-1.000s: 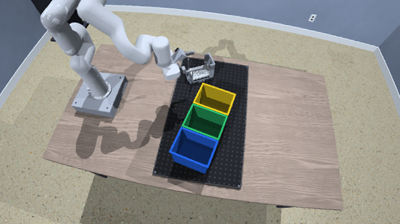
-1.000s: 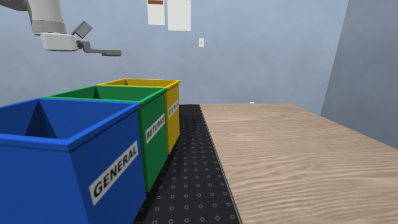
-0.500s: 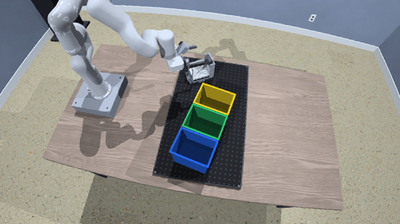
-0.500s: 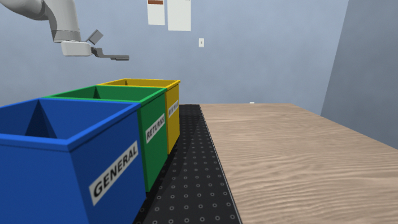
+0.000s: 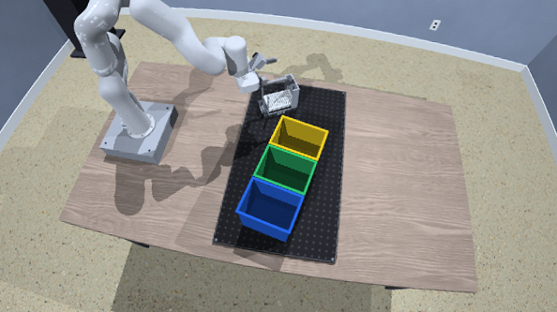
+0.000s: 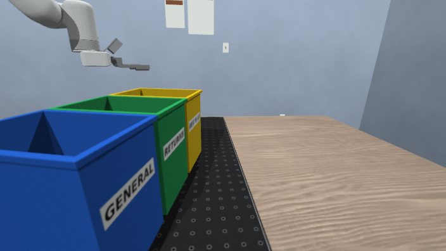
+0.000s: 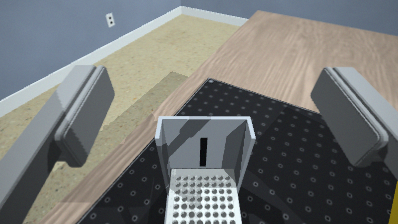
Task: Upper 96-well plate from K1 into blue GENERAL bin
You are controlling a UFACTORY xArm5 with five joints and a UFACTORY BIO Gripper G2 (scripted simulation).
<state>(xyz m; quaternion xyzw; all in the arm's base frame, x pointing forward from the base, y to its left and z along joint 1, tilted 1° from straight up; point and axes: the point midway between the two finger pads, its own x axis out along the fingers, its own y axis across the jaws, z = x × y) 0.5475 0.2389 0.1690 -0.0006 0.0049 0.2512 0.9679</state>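
Now: the white 96-well plate 19 cm below my hand, 2 cm ahead of it and 1 cm to the left of it. Also, from my hand: yellow bin (26 cm to the right, 14 cm below, 12 cm ahead); then green returns bin (39 cm to the right, 14 cm below, 10 cm ahead); then dark plate (21 cm below, 2 cm ahead, 1 cm to the left).
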